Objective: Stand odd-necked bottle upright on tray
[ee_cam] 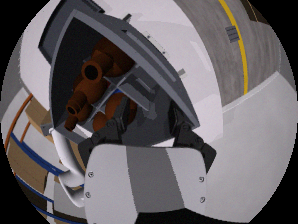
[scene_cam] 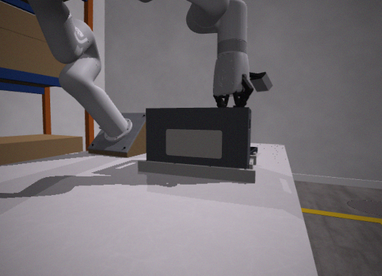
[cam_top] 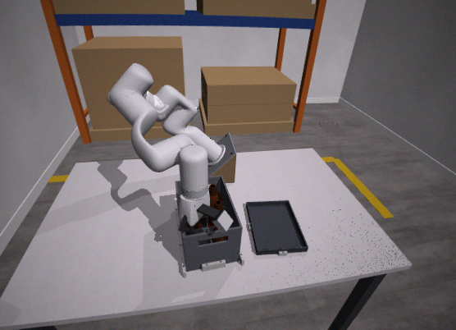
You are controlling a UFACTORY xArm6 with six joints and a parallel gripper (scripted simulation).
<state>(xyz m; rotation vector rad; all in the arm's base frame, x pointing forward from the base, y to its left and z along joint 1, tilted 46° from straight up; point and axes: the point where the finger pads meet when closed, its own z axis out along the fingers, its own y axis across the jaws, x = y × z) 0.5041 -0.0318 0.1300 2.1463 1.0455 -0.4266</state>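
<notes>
Now: the dark grey crate 90 mm behind my hand, 70 mm below it and 30 mm to the left of it. From my hand the other things lie so: glass bottle 190 mm behind, 70 mm to the left, 70 mm below; dark tray 310 mm to the left, 150 mm below, 100 mm behind.
</notes>
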